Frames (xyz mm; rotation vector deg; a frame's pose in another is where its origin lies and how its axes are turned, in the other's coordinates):
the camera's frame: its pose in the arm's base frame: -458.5 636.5 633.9 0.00 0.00 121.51
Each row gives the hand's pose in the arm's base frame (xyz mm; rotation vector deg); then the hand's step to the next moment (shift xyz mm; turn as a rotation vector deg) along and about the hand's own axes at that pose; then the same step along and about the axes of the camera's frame.
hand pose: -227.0 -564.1 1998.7 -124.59 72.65 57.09
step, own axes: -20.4 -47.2 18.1 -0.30 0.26 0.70
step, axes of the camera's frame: 25.1 -48.2 4.2 0.74 0.23 -0.23
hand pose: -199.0 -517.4 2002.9 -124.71 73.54 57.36
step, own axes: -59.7 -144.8 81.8 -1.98 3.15 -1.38
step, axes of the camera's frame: 94.6 -149.0 -8.6 0.38 3.13 2.41
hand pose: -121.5 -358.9 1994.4 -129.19 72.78 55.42
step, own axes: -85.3 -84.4 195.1 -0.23 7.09 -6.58
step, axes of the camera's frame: 199.7 -84.1 -74.4 -4.58 7.06 4.79
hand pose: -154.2 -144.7 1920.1 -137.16 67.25 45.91
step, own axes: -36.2 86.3 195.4 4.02 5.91 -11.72
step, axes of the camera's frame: 143.7 90.2 -134.7 -10.99 5.41 6.19
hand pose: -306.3 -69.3 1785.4 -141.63 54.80 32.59
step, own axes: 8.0 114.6 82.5 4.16 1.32 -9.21
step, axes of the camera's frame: 16.1 99.1 -99.6 -8.76 0.79 5.15
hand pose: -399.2 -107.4 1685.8 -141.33 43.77 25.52
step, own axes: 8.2 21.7 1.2 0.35 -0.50 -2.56
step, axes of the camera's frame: -12.0 15.2 -12.8 -1.56 -0.18 2.11
